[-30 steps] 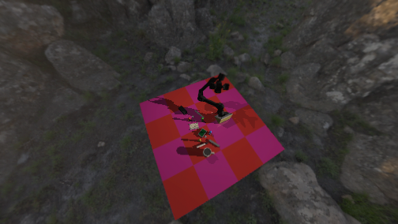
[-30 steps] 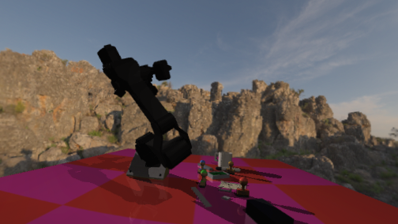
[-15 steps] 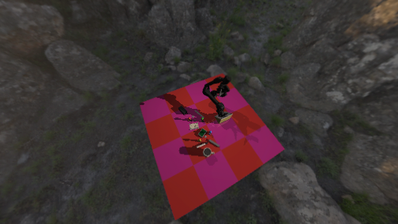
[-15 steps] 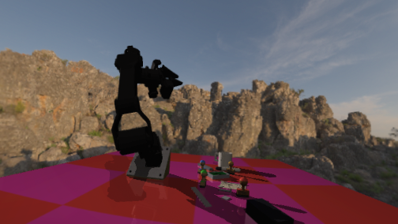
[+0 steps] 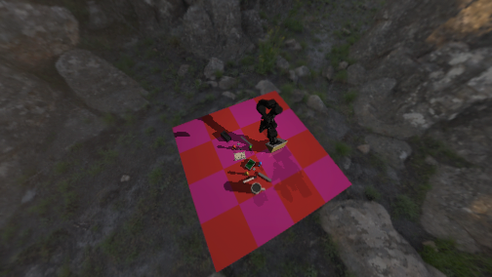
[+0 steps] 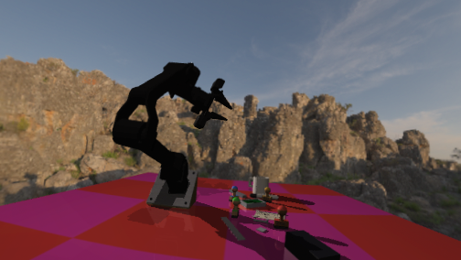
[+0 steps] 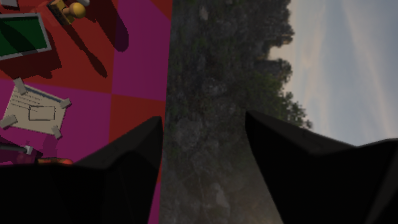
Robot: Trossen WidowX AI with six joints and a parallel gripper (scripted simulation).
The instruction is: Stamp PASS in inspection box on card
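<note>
Right now the green-knobbed stamp is 4 cm ahead of my gripper tip, 4 cm to the right of it and 33 cm below it. The rest, counted from my gripper tip: green ink pad (12 cm ahead, 9 cm to the left, 34 cm below); grey ruler strip (2 cm ahead, 13 cm to the right, 34 cm below); blue-knobbed stamp (5 cm ahead, 14 cm to the left, 32 cm below).
</note>
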